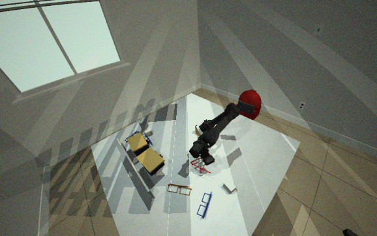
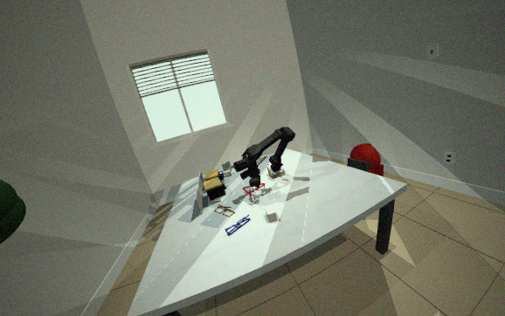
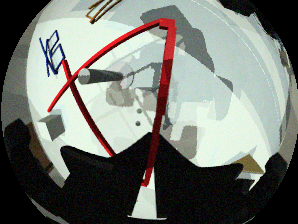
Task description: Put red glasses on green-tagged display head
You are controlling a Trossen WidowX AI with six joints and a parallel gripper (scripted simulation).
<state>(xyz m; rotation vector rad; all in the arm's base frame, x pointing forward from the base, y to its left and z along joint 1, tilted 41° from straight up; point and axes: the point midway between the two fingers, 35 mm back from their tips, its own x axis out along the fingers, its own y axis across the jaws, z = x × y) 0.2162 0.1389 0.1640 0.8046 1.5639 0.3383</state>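
My gripper tip is 60 mm short of the grey post, 40 mm to the right of it and 40 mm above it. The rest, counted from my gripper tip: tan display head: 250 mm ahead, 230 mm to the right; then long white rail: 390 mm ahead, 330 mm to the right, 10 mm below; then grey box: 670 mm to the right, 140 mm ahead.
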